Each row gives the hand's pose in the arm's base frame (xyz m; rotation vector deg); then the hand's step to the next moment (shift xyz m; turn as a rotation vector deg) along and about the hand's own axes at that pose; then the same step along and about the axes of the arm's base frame.
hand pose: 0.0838 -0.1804 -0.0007 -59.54 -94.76 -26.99
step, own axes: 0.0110 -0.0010 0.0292 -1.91 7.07 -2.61
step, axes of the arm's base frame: -0.0180 0.0255 0.0002 7.37 1.13 -2.22
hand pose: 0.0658 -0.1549 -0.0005 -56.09 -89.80 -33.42
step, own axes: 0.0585 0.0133 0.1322 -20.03 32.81 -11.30
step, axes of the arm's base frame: -0.0621 0.1292 0.0232 33.87 2.83 -21.21
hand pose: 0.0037 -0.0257 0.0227 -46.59 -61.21 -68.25
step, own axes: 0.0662 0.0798 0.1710 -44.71 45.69 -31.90
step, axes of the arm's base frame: 0.0434 0.1539 0.1201 50.13 -5.66 -50.59
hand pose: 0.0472 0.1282 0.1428 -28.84 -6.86 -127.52
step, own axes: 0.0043 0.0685 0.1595 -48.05 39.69 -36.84
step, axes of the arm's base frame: 0.0996 -0.0076 0.1420 45.96 -0.61 -55.93
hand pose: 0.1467 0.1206 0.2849 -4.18 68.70 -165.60
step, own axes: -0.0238 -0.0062 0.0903 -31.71 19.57 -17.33
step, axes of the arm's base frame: 0.0281 -0.0588 0.0672 30.71 -0.66 -27.30
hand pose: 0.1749 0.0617 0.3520 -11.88 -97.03 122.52
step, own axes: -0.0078 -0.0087 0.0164 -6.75 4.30 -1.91
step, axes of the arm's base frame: 0.0031 -0.0163 0.0115 5.87 -1.76 -5.49
